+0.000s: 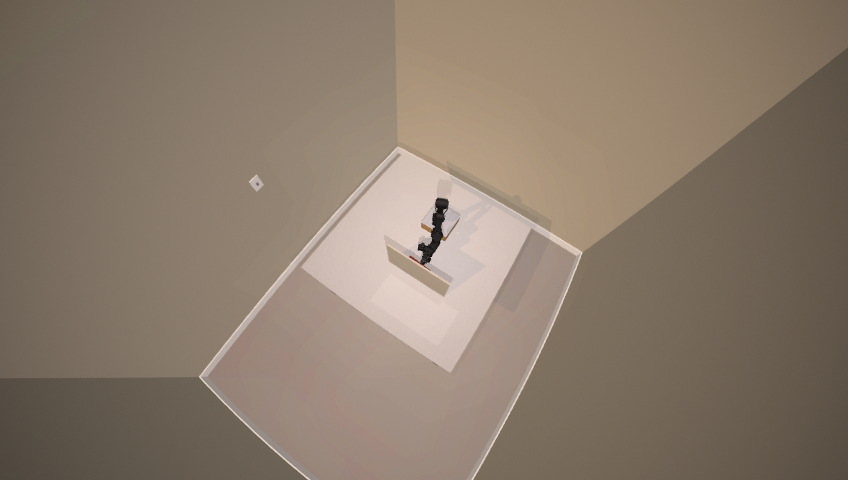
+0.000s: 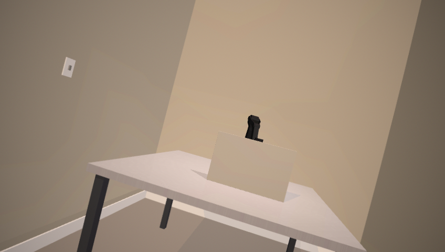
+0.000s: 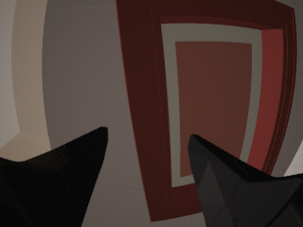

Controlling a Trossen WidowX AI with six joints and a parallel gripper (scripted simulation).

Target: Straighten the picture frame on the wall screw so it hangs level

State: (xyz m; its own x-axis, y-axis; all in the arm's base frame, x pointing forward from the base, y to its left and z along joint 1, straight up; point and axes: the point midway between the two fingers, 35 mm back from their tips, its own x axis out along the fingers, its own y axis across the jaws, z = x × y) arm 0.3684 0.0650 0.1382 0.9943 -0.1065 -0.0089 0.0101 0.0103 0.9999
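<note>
Now: gripper tip 1 cm short of the picture frame, 1 cm to the left of it and 5 cm above it. The rest, counted from my gripper tip: wall panel: 3 cm ahead, 6 cm below.
</note>
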